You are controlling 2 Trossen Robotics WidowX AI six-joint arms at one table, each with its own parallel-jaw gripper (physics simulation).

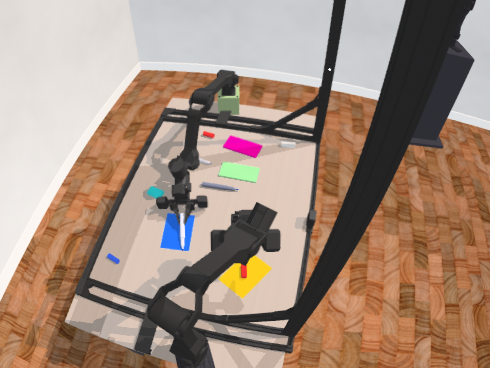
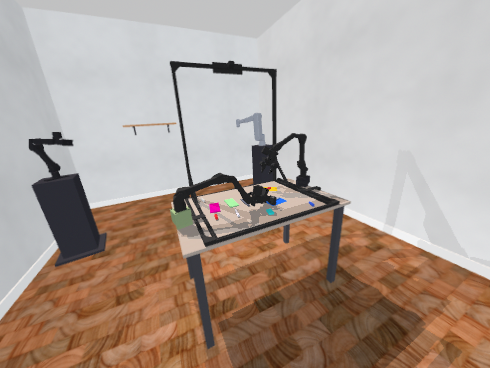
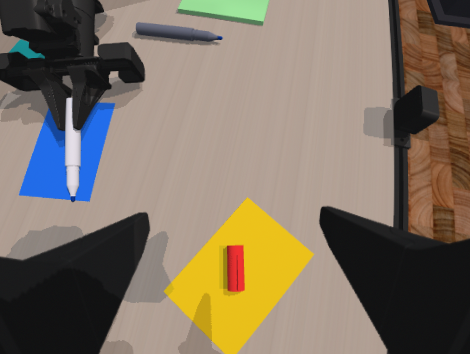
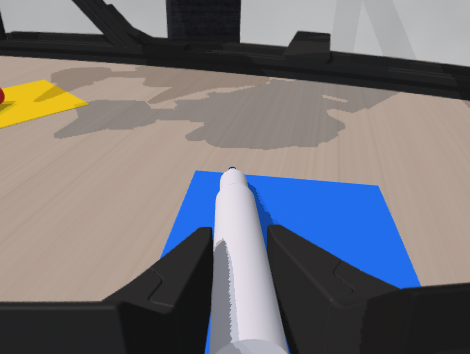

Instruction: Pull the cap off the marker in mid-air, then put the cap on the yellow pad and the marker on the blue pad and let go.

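Seen in the pictures: left gripper, fingertip midpoint: (image 2: 265, 173) (image 3: 235, 218); right gripper, fingertip midpoint: (image 1: 182, 224) (image 3: 69, 129) (image 4: 239, 239); left arm's base, origin of the base link: (image 1: 192, 355) (image 2: 303, 176); right arm's base, origin of the base link: (image 1: 228, 91) (image 2: 180, 209).
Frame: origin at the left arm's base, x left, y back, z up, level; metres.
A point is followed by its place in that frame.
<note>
The red cap (image 1: 243, 271) {x -0.220, y -0.264, z -0.069 m} (image 3: 235, 268) {x -0.222, y -0.269, z -0.069 m} lies on its side on the yellow pad (image 1: 257, 270) {x -0.267, y -0.263, z -0.087 m} (image 3: 280, 260) {x -0.275, y -0.262, z -0.087 m} (image 4: 55, 97) {x -0.168, y -0.240, z -0.087 m}. My left gripper (image 3: 235, 218) {x -0.233, y -0.308, z 0.075 m} is open and empty, above the yellow pad with the cap below between its fingers. My right gripper (image 3: 69, 129) {x -0.055, y -0.485, z -0.059 m} (image 4: 239, 239) {x -0.055, y -0.485, z -0.059 m} is shut on the white marker (image 1: 182, 230) {x -0.052, y -0.464, z -0.063 m} (image 3: 73, 150) {x -0.055, y -0.458, z -0.066 m} (image 4: 235, 215) {x -0.053, y -0.470, z -0.061 m}, uncapped, its blue tip pointing away from the fingers. The marker is low over the blue pad (image 1: 170, 240) {x -0.001, y -0.448, z -0.087 m} (image 3: 45, 170) {x 0.001, y -0.452, z -0.087 m} (image 4: 325, 215) {x -0.002, y -0.446, z -0.087 m}, its tip near the pad's edge. Whether it touches the pad, I cannot tell.
A grey marker (image 1: 219, 186) {x -0.222, y -0.628, z -0.071 m} (image 3: 170, 32) {x -0.211, y -0.630, z -0.073 m}, a green pad (image 1: 239, 172) {x -0.314, y -0.683, z -0.080 m}, a magenta pad (image 1: 242, 146) {x -0.362, y -0.820, z -0.080 m} and a teal piece (image 1: 155, 192) {x 0.027, y -0.664, z -0.073 m} lie beyond. A blue piece (image 1: 113, 258) {x 0.221, y -0.405, z -0.067 m} lies at the left. A black frame (image 1: 316, 170) {x -0.620, y -0.625, z -0.091 m} borders the table.
</note>
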